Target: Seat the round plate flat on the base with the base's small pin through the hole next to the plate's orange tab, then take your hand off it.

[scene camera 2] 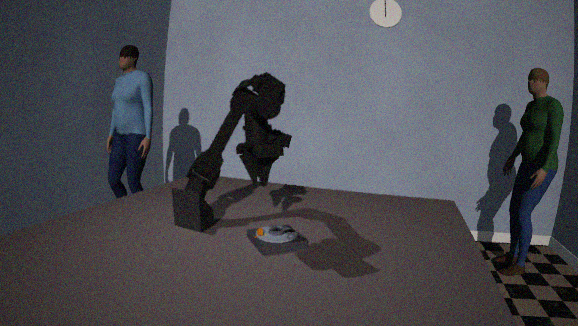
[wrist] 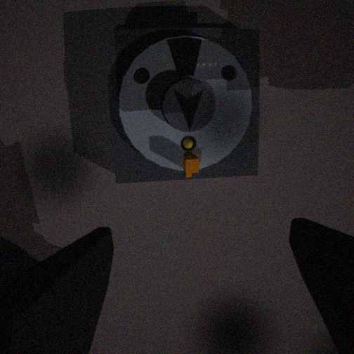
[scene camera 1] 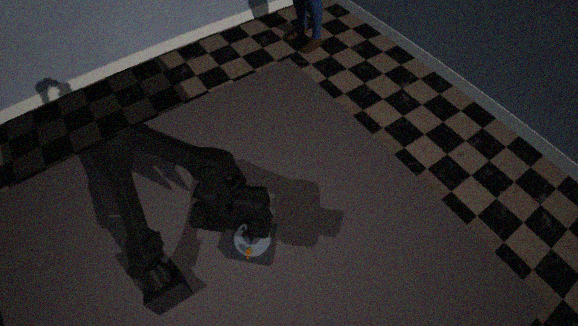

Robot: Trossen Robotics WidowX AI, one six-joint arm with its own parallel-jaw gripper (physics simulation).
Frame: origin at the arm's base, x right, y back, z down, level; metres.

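Seen in the pictures: gripper, fingertip midpoint: (scene camera 2: 259, 184) (scene camera 1: 238, 232); arm's base, origin of the base link: (scene camera 2: 191, 198) (scene camera 1: 160, 285).
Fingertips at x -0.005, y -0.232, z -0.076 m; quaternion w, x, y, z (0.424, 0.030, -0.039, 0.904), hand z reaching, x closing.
Pixels of each thing's top centre, then the offset from my fingertips to it. Level surfaces: height alone.
- pale round plate, middle of its top: (scene camera 2: 276, 227) (scene camera 1: 251, 235) dx -0.024, dy -0.038, dz +0.116 m
- dark square base, middle of its top: (scene camera 2: 276, 230) (scene camera 1: 252, 237) dx -0.023, dy -0.037, dz +0.124 m
- brown table top, its level: dz +0.162 m
The pale round plate (scene camera 1: 260, 248) (scene camera 2: 275, 240) (wrist: 232, 117) lies on the dark square base (scene camera 1: 267, 260) (scene camera 2: 270, 249) (wrist: 245, 165) and looks flat. Its orange tab (scene camera 1: 248, 252) (scene camera 2: 260, 232) (wrist: 192, 166) lies at the plate's rim, on the lower side in the wrist view. The small yellow pin (wrist: 188, 143) shows inside the hole next to the tab. Two other dark holes and a dark wedge show in the plate, and a dark arrow shape marks the middle. My gripper (scene camera 2: 259, 183) (wrist: 202, 234) is open and empty, above the plate and apart from it. The arm hides part of the plate in scene camera 1.
The arm's foot (scene camera 2: 189, 210) stands on the brown table top (scene camera 1: 400, 250) (scene camera 2: 150, 280), left of the base in scene camera 2. Dark arm shadows fall around the base. A person in light blue (scene camera 2: 131, 102) and one in green (scene camera 2: 542, 125) stand beyond the table.
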